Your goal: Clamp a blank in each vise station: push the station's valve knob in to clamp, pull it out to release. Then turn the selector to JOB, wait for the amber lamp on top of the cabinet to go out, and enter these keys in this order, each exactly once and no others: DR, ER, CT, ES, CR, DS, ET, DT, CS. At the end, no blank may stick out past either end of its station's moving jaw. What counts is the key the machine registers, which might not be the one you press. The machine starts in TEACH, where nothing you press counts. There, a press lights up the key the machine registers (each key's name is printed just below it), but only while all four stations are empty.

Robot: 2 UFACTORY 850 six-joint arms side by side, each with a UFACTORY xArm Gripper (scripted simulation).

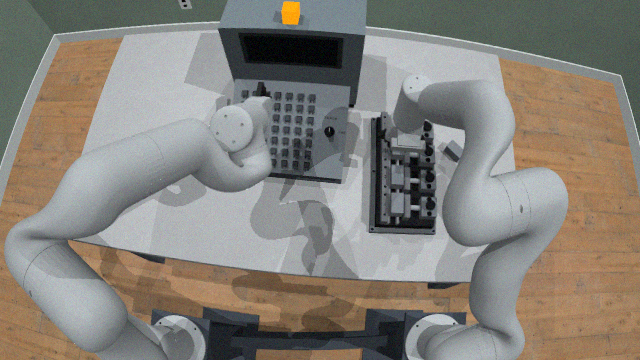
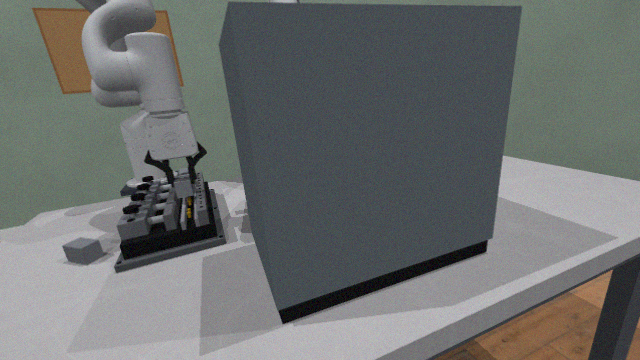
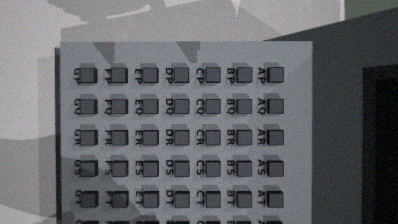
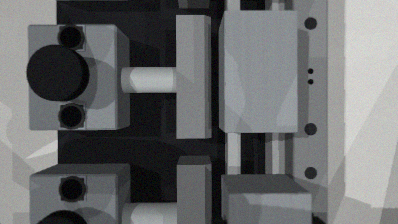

Note:
In view: a grey blank [image 4: 257,54], a grey blank [image 2: 84,251] and a moving jaw [image 4: 191,78].

